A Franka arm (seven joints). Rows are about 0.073 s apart.
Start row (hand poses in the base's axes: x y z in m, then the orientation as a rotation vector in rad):
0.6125 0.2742 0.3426 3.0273 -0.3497 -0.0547
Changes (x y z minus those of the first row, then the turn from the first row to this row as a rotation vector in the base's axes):
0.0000 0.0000 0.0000 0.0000 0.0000 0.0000
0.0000 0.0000 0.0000 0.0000 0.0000 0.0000
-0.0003 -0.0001 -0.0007 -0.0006 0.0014 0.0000
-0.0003 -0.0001 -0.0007 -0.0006 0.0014 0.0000
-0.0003 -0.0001 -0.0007 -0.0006 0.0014 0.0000
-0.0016 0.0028 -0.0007 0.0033 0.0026 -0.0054
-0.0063 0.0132 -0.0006 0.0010 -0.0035 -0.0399
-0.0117 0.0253 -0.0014 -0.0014 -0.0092 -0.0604
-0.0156 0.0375 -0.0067 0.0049 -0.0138 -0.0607
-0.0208 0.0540 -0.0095 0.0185 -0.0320 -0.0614
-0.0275 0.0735 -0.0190 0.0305 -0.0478 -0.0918
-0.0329 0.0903 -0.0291 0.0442 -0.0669 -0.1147
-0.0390 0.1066 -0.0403 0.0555 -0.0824 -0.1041
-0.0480 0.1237 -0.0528 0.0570 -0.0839 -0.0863
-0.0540 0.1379 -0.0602 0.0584 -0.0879 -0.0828
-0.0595 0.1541 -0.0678 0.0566 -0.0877 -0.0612
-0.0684 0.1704 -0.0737 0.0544 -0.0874 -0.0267
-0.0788 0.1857 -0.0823 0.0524 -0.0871 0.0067
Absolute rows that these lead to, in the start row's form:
0.6125 0.2742 0.3426 3.0273 -0.3497 -0.0547
0.6125 0.2742 0.3426 3.0273 -0.3497 -0.0547
0.6122 0.2741 0.3419 3.0265 -0.3495 -0.0567
0.6122 0.2741 0.3419 3.0265 -0.3495 -0.0567
0.6122 0.2741 0.3419 3.0265 -0.3495 -0.0567
0.6109 0.2770 0.3419 3.0293 -0.3579 -0.0597
0.6062 0.2874 0.3420 3.0218 -0.4105 -0.0525
0.6008 0.2995 0.3412 3.0162 -0.4417 -0.0448
0.5969 0.3117 0.3359 3.0229 -0.4433 -0.0391
0.5917 0.3282 0.3331 3.0383 -0.4473 -0.0140
0.5850 0.3477 0.3236 3.0453 -0.4963 0.0059
0.5796 0.3645 0.3135 3.0551 -0.5347 0.0312
0.5735 0.3808 0.3023 3.0701 -0.5212 0.0540
0.5645 0.3979 0.2898 3.0759 -0.4942 0.0574
0.5585 0.4121 0.2824 3.0783 -0.4893 0.0636
0.5530 0.4283 0.2748 3.0812 -0.4558 0.0652
0.5441 0.4446 0.2689 3.0857 -0.4023 0.0675
0.5337 0.4599 0.2603 3.0893 -0.3505 0.0698

